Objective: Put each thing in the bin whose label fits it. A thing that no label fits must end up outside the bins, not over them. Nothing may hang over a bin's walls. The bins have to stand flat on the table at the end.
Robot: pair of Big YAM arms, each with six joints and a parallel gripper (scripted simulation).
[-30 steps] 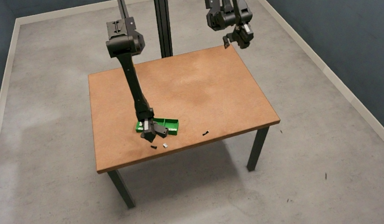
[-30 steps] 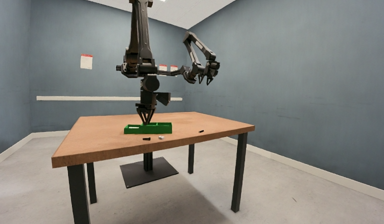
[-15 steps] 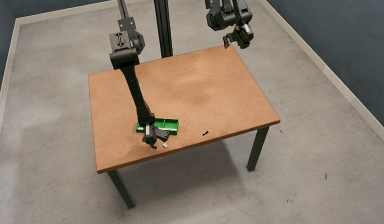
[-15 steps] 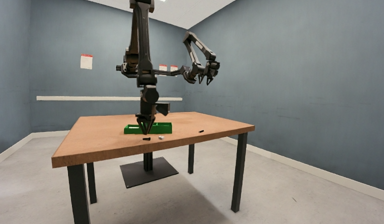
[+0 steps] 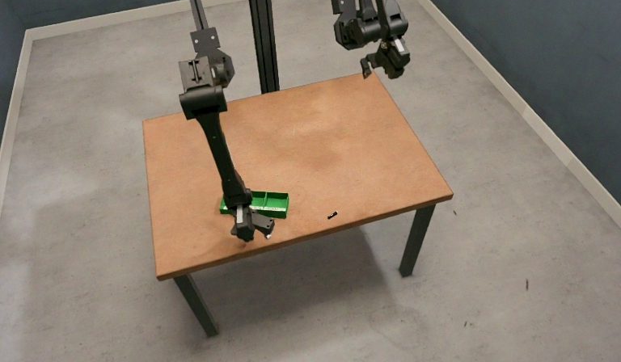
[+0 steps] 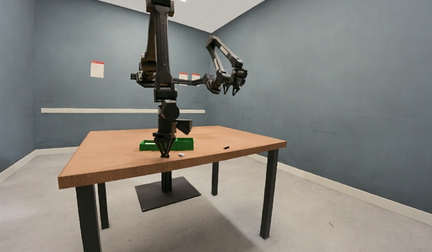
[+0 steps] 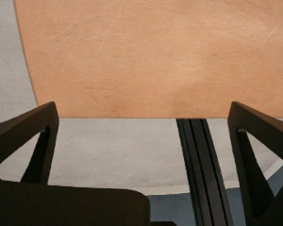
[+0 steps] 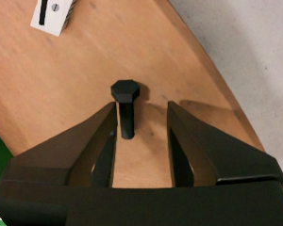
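Right now my right hand is 10 mm to the right of the black bolt, 10 mm past it and 10 mm above it. The rest, counted from my right hand: green two-compartment bin 130 mm behind, 70 mm to the left.
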